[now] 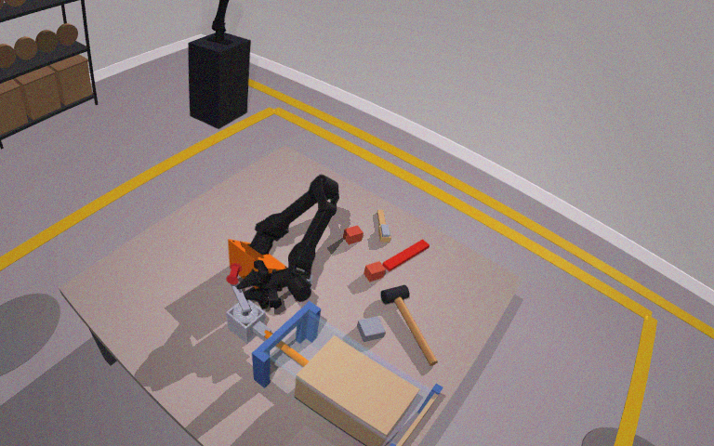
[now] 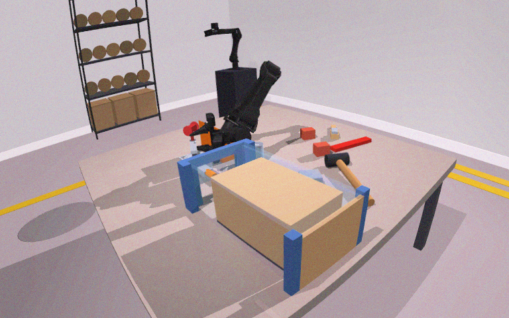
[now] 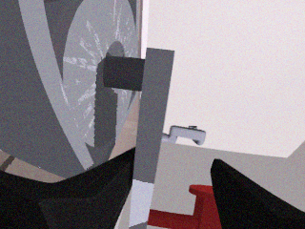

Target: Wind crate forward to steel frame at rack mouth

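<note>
My gripper tip is 1 cm past the winch handle, 1 cm to the right of it and 1 cm above it. From my gripper tip the other things lie so: red knob: 4 cm behind, 3 cm to the left, 2 cm above; grey hand winch: 3 cm ahead, 3 cm to the right, 10 cm below; blue steel frame: 21 cm ahead, 3 cm to the right, 2 cm below.
</note>
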